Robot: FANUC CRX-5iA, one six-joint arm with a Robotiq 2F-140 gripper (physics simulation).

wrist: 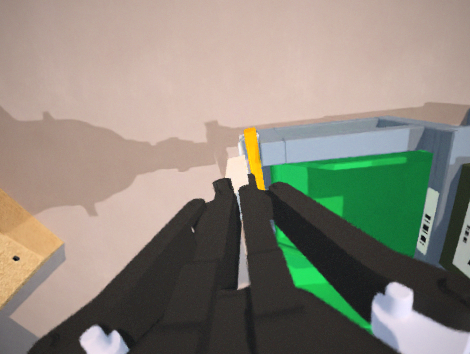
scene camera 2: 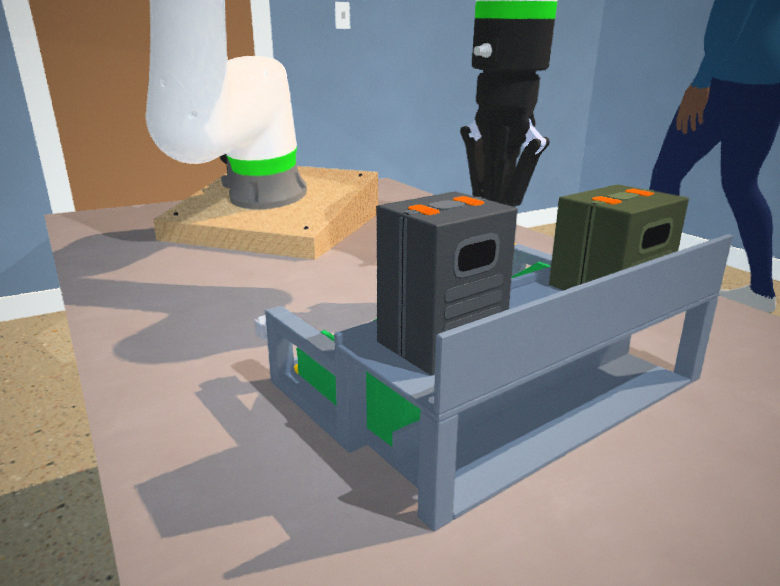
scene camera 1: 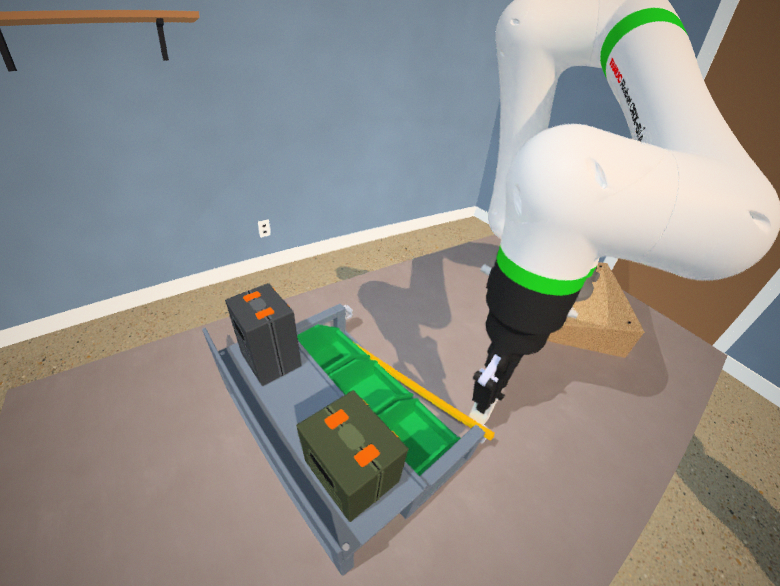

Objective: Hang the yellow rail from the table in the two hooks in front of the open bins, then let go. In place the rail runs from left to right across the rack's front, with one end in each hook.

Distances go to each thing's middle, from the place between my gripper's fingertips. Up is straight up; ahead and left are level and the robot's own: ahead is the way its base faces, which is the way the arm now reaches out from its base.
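Scene:
Yellow rail (scene camera 1: 446, 407): located 30 mm below my hand, 150 mm to the right of it and 30 mm ahead of it.

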